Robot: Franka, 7 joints.
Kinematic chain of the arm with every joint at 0, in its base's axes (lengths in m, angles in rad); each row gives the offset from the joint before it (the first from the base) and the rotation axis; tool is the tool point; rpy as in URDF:
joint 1: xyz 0 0 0.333 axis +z
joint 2: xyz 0 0 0 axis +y
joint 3: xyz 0 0 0.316 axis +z
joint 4: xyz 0.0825 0 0 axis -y
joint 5: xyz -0.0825 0 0.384 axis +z
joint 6: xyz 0 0 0 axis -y
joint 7: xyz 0.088 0 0 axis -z
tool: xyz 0 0 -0.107 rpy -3.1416 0 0
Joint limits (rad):
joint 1: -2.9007..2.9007
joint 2: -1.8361..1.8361
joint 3: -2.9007..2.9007
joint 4: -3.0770..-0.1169
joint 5: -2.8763..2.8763
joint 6: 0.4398..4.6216
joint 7: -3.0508..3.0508
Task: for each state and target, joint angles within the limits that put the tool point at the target. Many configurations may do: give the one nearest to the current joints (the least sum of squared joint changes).
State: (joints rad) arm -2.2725 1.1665 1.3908 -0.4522 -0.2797 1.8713 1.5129
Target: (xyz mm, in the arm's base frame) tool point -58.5 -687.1 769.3
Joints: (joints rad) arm -2.1424 0.8968 1.5107 -0.5155 -0.2467 1.8183 1.5129
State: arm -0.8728 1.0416 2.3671 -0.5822 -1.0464 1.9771 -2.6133
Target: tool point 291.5 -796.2 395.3
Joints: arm -1.3770 1.6072 2.3334 -0.2815 -1.0895 2.2516 -2.6133
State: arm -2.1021 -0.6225 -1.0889 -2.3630 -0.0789 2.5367 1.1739
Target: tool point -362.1 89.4 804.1
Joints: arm -2.1957 -0.9917 -0.6375 -2.1030 -0.0948 2.6091 1.1739
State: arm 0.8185 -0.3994 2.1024 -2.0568 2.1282 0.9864 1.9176
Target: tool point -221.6 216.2 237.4
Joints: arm 0.3968 -0.4652 1.6454 -2.9226 1.9399 0.8913 1.9176
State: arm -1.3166 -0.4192 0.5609 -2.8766 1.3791 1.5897 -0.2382
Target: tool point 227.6 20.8 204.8
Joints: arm -1.0861 -0.2410 0.8067 -3.0422 1.3746 1.5506 -0.2382
